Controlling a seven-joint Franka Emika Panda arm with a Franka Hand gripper.
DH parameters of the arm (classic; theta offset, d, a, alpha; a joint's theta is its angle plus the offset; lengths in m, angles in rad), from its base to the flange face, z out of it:
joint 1: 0 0.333 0 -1.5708
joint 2: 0 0 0 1.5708
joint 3: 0 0.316 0.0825 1.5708
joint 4: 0 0 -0.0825 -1.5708
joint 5: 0 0.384 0 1.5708
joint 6: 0 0 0.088 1.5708
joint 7: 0 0.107 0 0
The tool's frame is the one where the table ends.
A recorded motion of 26 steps. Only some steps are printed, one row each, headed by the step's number.
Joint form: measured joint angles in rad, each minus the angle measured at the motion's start. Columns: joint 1, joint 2, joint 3, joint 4, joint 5, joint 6, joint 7.
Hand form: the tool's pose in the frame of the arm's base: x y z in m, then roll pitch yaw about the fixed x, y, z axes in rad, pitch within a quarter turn. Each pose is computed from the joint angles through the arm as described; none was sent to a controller.
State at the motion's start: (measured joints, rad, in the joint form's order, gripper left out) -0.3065 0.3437 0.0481 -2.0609 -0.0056 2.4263 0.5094
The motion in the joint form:
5: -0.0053 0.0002 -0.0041 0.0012 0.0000 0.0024 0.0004
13: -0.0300 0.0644 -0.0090 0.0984 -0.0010 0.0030 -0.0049
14: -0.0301 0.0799 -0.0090 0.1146 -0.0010 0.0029 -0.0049
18: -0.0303 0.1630 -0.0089 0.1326 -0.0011 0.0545 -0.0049
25: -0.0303 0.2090 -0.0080 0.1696 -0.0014 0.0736 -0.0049
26: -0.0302 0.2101 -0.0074 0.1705 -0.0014 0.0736 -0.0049
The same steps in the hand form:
5: 0.5729 -0.1578 0.2695 -3.1195 -0.0168 -0.7764
13: 0.5944 -0.1833 0.2709 -3.1035 -0.0464 -0.8016
14: 0.5984 -0.1847 0.2681 -3.1027 -0.0467 -0.8020
18: 0.6024 -0.1859 0.2281 -3.1064 -0.0333 -0.8029
25: 0.6116 -0.1883 0.2157 -3.0998 -0.0413 -0.8031
26: 0.6119 -0.1880 0.2153 -3.0996 -0.0410 -0.8026

